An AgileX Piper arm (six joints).
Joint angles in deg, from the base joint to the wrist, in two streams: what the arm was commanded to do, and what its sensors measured. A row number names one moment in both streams.
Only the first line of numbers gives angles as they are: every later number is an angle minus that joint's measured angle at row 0.
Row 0, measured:
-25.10 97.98 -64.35 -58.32 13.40 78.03
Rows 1 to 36, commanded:
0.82 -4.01 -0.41 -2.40 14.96 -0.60
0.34 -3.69 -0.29 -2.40 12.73 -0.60
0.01 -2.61 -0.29 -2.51 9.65 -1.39
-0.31 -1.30 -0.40 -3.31 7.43 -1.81
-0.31 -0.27 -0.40 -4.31 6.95 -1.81
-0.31 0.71 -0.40 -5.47 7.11 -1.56
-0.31 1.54 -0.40 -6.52 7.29 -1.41
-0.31 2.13 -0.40 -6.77 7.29 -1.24
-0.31 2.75 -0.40 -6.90 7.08 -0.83
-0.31 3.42 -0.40 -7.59 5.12 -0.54
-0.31 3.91 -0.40 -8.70 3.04 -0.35
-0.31 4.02 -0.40 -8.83 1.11 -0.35
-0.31 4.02 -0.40 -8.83 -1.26 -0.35
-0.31 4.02 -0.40 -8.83 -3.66 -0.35
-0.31 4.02 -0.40 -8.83 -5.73 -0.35
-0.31 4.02 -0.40 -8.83 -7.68 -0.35
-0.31 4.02 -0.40 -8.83 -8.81 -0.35
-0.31 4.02 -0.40 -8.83 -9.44 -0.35
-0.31 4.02 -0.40 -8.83 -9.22 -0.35
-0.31 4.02 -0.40 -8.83 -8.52 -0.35
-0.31 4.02 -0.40 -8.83 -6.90 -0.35
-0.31 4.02 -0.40 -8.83 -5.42 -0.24
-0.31 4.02 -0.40 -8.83 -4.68 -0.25
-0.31 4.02 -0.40 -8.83 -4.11 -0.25
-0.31 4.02 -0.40 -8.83 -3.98 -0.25
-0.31 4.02 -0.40 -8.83 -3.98 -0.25
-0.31 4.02 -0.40 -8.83 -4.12 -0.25
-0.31 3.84 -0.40 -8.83 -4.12 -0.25
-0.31 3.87 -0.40 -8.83 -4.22 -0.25
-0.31 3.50 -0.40 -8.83 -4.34 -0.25
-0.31 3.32 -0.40 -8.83 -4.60 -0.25
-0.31 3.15 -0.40 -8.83 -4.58 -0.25
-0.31 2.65 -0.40 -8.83 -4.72 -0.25
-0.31 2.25 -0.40 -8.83 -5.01 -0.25
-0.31 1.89 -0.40 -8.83 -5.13 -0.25
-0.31 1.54 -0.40 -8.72 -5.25 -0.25
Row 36, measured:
-0.25 3.37 0.00 -8.15 -4.41 -0.31
